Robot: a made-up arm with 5 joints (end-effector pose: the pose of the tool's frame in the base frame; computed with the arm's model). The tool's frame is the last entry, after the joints. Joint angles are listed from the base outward.
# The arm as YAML. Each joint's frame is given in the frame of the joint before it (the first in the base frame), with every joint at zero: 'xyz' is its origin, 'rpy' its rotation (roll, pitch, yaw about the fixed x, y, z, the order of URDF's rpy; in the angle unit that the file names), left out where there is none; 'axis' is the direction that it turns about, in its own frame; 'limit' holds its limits. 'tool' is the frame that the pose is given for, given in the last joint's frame.
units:
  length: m
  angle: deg
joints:
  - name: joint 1
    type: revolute
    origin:
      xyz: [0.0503, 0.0, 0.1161]
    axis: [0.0, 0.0, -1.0]
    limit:
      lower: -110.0
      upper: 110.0
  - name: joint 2
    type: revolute
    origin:
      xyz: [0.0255, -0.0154, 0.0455]
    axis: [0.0, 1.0, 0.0]
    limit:
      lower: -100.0
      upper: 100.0
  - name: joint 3
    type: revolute
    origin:
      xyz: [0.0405, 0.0, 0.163]
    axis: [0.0, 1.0, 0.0]
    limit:
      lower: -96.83
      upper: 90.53
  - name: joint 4
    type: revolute
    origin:
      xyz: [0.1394, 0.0, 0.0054]
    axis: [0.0, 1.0, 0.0]
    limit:
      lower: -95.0
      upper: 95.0
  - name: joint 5
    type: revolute
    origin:
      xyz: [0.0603, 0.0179, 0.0]
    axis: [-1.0, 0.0, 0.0]
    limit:
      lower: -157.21
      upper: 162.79
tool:
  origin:
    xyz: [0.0, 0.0, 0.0]
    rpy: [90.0, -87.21, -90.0]
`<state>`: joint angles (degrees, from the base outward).
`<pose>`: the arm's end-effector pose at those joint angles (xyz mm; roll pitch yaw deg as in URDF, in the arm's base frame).
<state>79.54 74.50 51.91 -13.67 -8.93</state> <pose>69.4 -89.7 -4.9 -4.87 22.24 -92.22</pose>
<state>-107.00 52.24 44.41 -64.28 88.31</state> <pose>-16.2 209.0 58.0 -57.55 -3.78 -165.40</pose>
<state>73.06 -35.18 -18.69 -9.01 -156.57</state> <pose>73.1 -66.2 487.6 169.77 25.25 -96.00</pose>
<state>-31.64 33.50 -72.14 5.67 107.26</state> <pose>308.9 162.3 399.2 -123.82 12.10 113.65</pose>
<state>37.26 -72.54 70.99 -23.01 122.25</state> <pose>112.5 -44.1 283.4 -117.69 26.57 39.53</pose>
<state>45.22 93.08 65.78 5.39 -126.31</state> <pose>52.1 1.8 40.7 -70.03 -37.37 -147.66</pose>
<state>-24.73 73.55 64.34 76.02 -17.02</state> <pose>88.7 20.5 105.1 -153.25 51.33 -122.42</pose>
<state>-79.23 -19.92 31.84 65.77 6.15</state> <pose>77.4 156.1 246.2 -0.73 -12.29 82.67</pose>
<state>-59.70 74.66 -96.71 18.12 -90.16</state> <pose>240.2 330.0 227.1 93.94 2.94 -30.10</pose>
